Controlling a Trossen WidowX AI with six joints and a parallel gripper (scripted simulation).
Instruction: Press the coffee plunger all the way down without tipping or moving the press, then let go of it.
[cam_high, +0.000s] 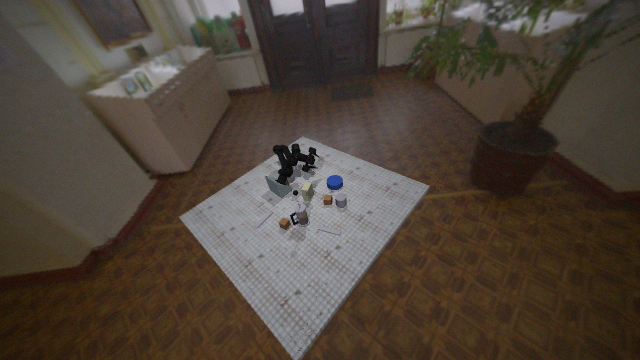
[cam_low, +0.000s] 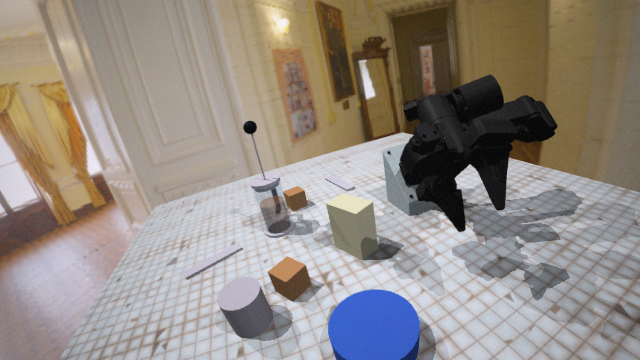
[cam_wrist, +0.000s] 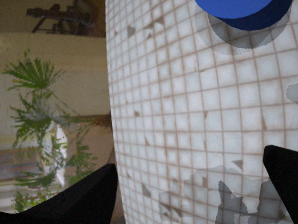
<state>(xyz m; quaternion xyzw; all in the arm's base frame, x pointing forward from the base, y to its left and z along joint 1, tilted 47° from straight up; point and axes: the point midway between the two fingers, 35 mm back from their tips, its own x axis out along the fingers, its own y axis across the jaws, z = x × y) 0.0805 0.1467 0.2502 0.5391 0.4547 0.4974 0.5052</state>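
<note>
My gripper tip is now 39 cm to the left of the coffee press and 28 cm short of it. From my gripper tip the other things lie so: blue disc (17 cm ahead, 12 cm below, 1 cm to the left); grey cylinder (35 cm ahead, 10 cm below, 9 cm to the right).
</note>
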